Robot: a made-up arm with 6 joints.
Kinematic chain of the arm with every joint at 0, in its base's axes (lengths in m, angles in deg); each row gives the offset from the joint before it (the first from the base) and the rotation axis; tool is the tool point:
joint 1: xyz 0 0 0.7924 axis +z
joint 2: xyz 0.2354 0 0 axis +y
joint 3: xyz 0 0 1.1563 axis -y
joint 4: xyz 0 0 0.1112 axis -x
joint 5: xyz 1.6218 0 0 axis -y
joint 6: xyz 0.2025 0 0 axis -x
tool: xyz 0 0 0
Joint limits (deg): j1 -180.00..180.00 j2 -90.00..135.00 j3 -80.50..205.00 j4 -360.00..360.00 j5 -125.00..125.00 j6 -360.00..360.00
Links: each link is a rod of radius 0.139 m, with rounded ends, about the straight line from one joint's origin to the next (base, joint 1, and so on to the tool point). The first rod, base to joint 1, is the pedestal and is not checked.
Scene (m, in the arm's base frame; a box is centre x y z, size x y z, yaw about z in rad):
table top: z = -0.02
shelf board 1: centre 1.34 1.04 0.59 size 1 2.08 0.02 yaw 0.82
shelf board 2: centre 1.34 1.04 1.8 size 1 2.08 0.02 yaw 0.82
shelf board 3: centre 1.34 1.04 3.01 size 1 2.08 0.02 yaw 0.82
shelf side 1: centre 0.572 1.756 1.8 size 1 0.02 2.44 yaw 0.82
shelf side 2: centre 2.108 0.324 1.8 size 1 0.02 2.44 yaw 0.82
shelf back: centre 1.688 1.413 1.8 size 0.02 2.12 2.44 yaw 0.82
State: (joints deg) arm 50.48 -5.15 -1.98 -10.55 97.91 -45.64
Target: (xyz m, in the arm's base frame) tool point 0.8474 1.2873 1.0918
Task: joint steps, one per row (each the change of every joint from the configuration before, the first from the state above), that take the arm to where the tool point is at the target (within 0.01 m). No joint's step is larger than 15 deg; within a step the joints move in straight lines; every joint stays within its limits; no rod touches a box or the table.
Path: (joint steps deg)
1: 1.17 -11.29 -7.09 0.17 3.22 0.00
2: 1.16 -11.29 -7.09 0.16 3.22 0.00
3: 1.17 -11.29 -7.09 0.17 3.23 0.00
4: 1.17 -11.30 -7.09 0.17 3.22 0.00
5: 5.58 -3.39 -12.54 -8.55 3.55 0.00
6: 5.58 -3.40 -12.54 -8.55 3.55 0.00
7: 5.59 -3.40 -12.54 -8.55 3.55 0.00
8: 5.58 -3.40 -12.54 -8.56 3.55 0.00
9: -3.90 12.26 6.94 6.70 -4.38 0.00
10: -3.90 12.26 6.95 6.70 -4.38 0.00
11: -3.89 12.26 6.94 6.71 -4.38 0.00
12: -3.90 12.26 6.94 6.70 -4.38 0.00
13: -3.90 12.26 6.95 6.70 -4.38 0.00

